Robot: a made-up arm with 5 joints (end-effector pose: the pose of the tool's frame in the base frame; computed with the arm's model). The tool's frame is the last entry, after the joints. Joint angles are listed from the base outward.
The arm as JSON. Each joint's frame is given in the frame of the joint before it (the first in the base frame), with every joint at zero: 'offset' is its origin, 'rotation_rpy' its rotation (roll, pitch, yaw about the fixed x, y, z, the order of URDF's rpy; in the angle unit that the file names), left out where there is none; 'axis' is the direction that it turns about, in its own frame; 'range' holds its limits. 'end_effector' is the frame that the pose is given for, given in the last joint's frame.
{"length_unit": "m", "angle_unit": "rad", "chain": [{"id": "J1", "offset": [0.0, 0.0, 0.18], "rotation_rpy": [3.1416, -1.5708, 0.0], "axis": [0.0, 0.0, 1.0], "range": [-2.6, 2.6]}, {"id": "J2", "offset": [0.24, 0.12, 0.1], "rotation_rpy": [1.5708, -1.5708, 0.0], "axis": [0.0, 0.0, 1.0], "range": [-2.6, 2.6]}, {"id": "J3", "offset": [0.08, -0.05, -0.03], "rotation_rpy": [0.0, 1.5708, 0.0], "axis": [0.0, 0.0, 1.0], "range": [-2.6, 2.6]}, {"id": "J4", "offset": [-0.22, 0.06, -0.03], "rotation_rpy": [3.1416, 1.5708, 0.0], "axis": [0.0, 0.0, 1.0], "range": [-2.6, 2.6]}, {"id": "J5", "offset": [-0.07, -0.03, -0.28], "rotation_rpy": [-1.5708, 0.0, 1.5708], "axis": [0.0, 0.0, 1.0], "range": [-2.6, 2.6]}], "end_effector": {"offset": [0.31, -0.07, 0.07], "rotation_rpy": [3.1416, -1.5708, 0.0]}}
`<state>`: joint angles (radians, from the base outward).
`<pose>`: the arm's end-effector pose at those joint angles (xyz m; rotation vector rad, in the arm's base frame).
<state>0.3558 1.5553 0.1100 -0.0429 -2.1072</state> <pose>-0.1287 0.0370 0.2321 -1.2927 0.6428 1.5343</pose>
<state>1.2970 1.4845 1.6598 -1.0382 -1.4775</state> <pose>0.4165 -0.1348 0.0130 0.3698 1.6152 0.0418</pose>
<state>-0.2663 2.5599 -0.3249 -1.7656 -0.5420</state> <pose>0.2640 0.0937 0.4707 -0.5744 0.7516 0.3875</pose>
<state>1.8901 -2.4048 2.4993 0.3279 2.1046</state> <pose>-0.0139 -0.3950 0.3396 -0.1809 0.4675 -2.6056</pose>
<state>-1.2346 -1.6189 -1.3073 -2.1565 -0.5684</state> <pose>0.2322 0.0030 0.3457 0.3913 1.5219 -0.9206</pose>
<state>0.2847 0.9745 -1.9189 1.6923 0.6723</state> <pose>0.5219 -0.3369 0.2681 -1.5136 1.2042 -0.9537</pose>
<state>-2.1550 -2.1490 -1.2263 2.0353 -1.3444</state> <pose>0.3310 0.4120 0.1775 -2.4732 -0.6931 -1.2743</pose>
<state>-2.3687 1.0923 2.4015 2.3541 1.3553</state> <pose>0.1006 -0.0412 -0.1559 1.8025 1.1163 -1.3167</pose>
